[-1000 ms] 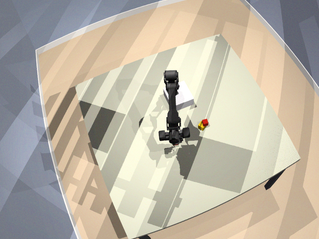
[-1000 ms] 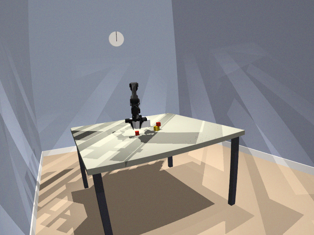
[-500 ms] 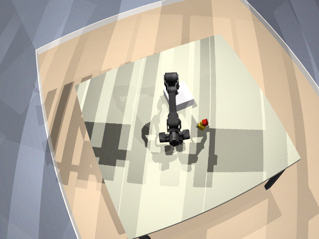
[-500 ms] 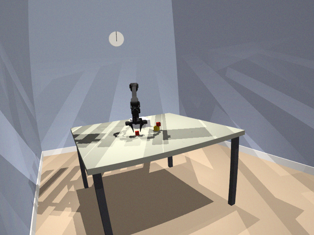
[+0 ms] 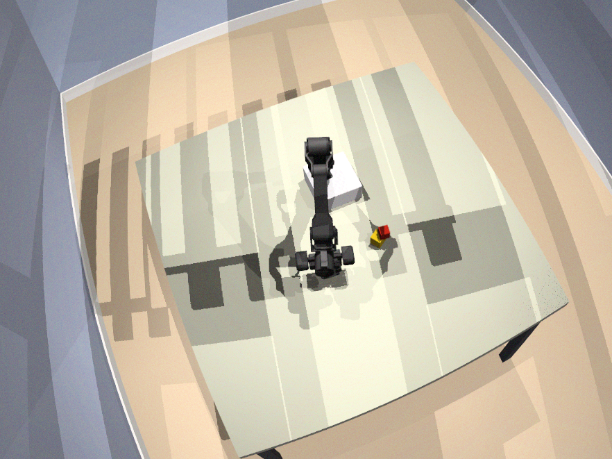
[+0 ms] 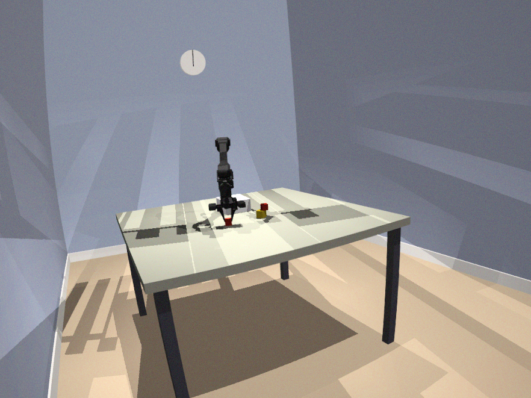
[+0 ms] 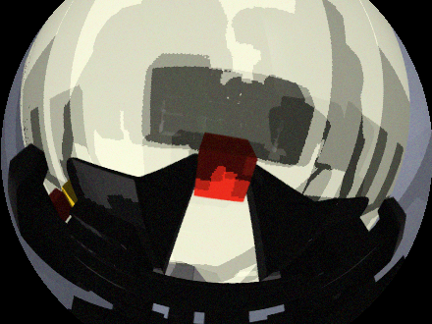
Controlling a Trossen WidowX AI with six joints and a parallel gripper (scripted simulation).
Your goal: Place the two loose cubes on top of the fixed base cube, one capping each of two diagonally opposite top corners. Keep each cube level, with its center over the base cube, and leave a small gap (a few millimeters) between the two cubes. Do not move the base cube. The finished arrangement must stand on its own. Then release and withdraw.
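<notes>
Now: gripper tip 210 mm to the right of the yellow cube and 20 mm past it.
</notes>
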